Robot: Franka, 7 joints.
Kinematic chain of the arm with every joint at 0, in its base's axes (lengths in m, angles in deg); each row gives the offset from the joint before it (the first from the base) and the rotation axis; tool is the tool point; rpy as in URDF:
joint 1: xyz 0 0 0.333 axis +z
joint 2: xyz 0 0 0 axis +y
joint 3: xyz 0 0 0.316 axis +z
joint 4: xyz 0.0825 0 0 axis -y
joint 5: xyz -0.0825 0 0.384 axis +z
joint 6: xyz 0 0 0 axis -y
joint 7: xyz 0.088 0 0 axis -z
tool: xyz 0 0 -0.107 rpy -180 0 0
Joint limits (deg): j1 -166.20..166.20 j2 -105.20..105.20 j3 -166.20..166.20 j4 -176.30..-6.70 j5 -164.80..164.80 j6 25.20..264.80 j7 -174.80..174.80
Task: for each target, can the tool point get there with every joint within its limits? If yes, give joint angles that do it. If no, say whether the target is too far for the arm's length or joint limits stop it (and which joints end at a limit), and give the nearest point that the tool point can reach.
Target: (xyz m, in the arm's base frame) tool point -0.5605 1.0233 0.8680
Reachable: no: too far | nearest point -0.3746 0.6839 0.6906 | short by 0.426 m
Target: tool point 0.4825 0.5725 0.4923
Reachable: yes | joints 2.78 55.22 72.11 -75.92 -129.94 149.41 46.20
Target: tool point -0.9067 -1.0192 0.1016
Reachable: no: too far | nearest point -0.5622 -0.6319 0.1895 | short by 0.526 m
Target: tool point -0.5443 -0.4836 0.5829
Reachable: yes | joints -89.61 43.29 -71.24 -82.43 9.43 160.11 -103.03
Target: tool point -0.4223 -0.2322 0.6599
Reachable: yes | joints 116.24 -6.97 72.08 -93.89 70.79 48.74 -55.91
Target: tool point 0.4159 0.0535 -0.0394
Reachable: yes | joints 42.75 63.83 -16.82 -116.79 -69.97 95.41 44.16
